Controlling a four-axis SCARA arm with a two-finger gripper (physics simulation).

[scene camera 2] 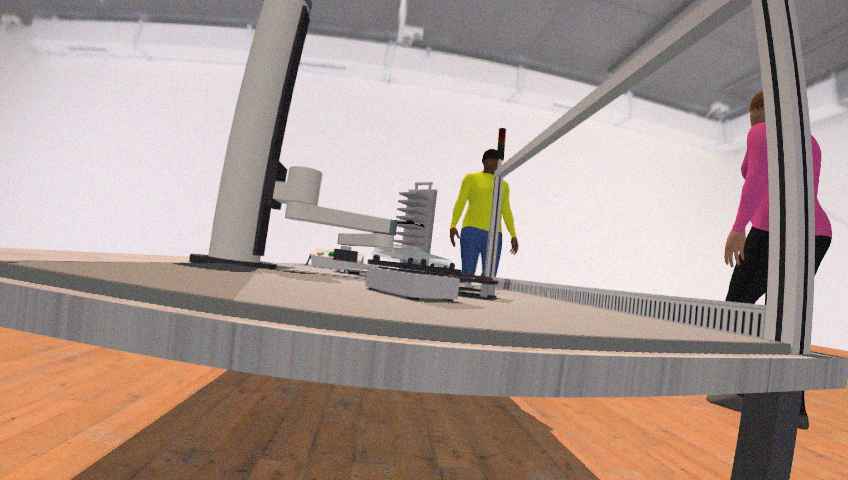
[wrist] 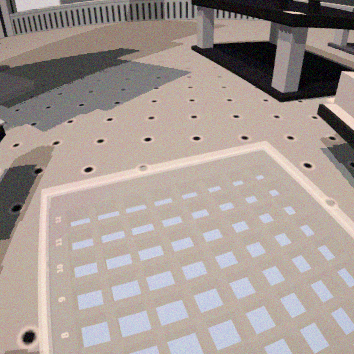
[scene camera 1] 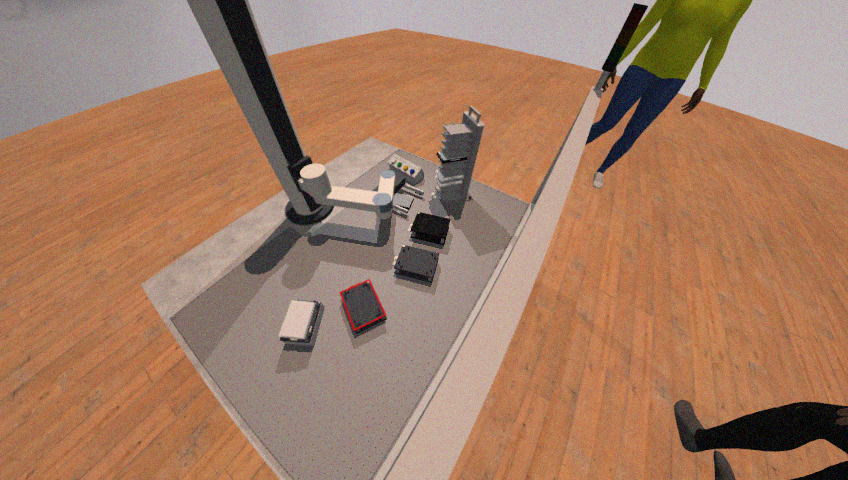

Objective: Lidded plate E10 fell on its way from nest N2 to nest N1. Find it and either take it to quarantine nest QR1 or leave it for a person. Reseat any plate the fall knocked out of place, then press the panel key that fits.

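Frame: origin at the arm's base, x ahead, y down, z left, level; centimetres.
Where they show: gripper, fingertip midpoint: (wrist: pixel 161 95) (scene camera 1: pixel 415 202); arm's base, origin of the base link: (scene camera 1: pixel 310 207).
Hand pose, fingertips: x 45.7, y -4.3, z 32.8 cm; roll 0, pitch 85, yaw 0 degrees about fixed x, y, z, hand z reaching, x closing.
Things, the pixels of their top centre, and the offset from my fingertips.
- black nest, middle of its top: (scene camera 1: pixel 431 222) dx +16.0, dy -3.7, dz -10.5 cm
- dark grey nest, middle of its top: (scene camera 2: pixel 459 270) (scene camera 1: pixel 417 258) dx +21.7, dy -2.7, dz -29.9 cm
- red-rimmed nest, middle of its top: (scene camera 2: pixel 459 274) (scene camera 1: pixel 361 302) dx +15.8, dy -1.6, dz -56.8 cm
- key panel, middle of its top: (scene camera 2: pixel 338 250) (scene camera 1: pixel 405 161) dx -21.6, dy -5.4, dz +19.8 cm
- white-topped unit, middle of its top: (scene camera 2: pixel 411 251) (scene camera 1: pixel 296 317) dx +2.7, dy -4.7, dz -74.5 cm
A clear plate with a pale rim and rows of wells (wrist: pixel 195 270) (scene camera 1: pixel 404 202) lies flat on the perforated deck. Its lid and code cannot be made out. My gripper (scene camera 1: pixel 408 201) is low over it, open and empty, with a finger on either side; a pale finger with a black underside shows at the wrist view's right edge. The black nest (scene camera 1: pixel 430 226) (wrist: pixel 290 60) stands beyond the plate, with a dark grey nest (scene camera 1: pixel 417 262) after it. A red-rimmed nest (scene camera 1: pixel 363 304) stands farther along. The key panel (scene camera 1: pixel 406 168) is behind the arm.
A tall shelved stack (scene camera 1: pixel 467 172) (scene camera 2: pixel 429 220) stands near the gripper. A white-topped unit (scene camera 1: pixel 298 320) sits beside the red-rimmed nest. A barrier (scene camera 1: pixel 535 261) runs along the deck. A person in yellow (scene camera 1: pixel 684 35) (scene camera 2: pixel 479 199) and one in pink (scene camera 2: pixel 756 178) stand beyond it.
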